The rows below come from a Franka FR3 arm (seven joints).
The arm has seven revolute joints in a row. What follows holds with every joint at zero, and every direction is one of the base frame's. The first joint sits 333 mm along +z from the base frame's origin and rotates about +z. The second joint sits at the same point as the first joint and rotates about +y. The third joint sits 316 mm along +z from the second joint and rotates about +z. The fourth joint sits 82.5 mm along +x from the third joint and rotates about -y. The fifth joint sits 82.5 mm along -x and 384 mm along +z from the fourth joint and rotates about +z. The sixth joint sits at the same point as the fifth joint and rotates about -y. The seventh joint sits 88 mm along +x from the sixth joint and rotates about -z. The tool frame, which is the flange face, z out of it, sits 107 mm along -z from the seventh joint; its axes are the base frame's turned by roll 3.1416, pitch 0 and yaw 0 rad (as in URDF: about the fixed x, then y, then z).
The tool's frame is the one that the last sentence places.
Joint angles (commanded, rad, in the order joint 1, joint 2, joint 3, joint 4, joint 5, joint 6, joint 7), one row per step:
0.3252, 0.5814, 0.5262, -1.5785, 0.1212, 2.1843, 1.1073
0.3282, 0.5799, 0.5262, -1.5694, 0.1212, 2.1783, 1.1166
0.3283, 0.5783, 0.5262, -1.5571, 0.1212, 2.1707, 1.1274
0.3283, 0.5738, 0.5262, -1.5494, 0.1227, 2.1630, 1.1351
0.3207, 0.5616, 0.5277, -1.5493, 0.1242, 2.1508, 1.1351
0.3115, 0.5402, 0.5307, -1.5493, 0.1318, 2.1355, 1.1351
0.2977, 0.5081, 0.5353, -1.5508, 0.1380, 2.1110, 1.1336
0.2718, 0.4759, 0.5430, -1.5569, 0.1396, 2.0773, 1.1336
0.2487, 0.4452, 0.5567, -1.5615, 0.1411, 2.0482, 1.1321
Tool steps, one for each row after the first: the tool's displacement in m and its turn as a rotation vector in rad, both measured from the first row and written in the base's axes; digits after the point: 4 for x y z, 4 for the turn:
0.0001, 0.0018, 0.0045, 0.0012, -0.0004, -0.0059
0.0023, 0.0022, 0.0105, 0.0034, -0.0014, -0.0163
0.0032, 0.0024, 0.0162, 0.0047, -0.0019, -0.0233
0.0047, -0.0014, 0.0231, 0.0028, -0.0037, -0.0258
0.0054, -0.0055, 0.0358, 0.0059, -0.0074, -0.0300
0.0054, -0.0119, 0.0538, 0.0056, -0.0153, -0.0316
0.0075, -0.0239, 0.0689, -0.0055, -0.0161, -0.0375
0.0061, -0.0319, 0.0847, -0.0112, -0.0198, -0.0360

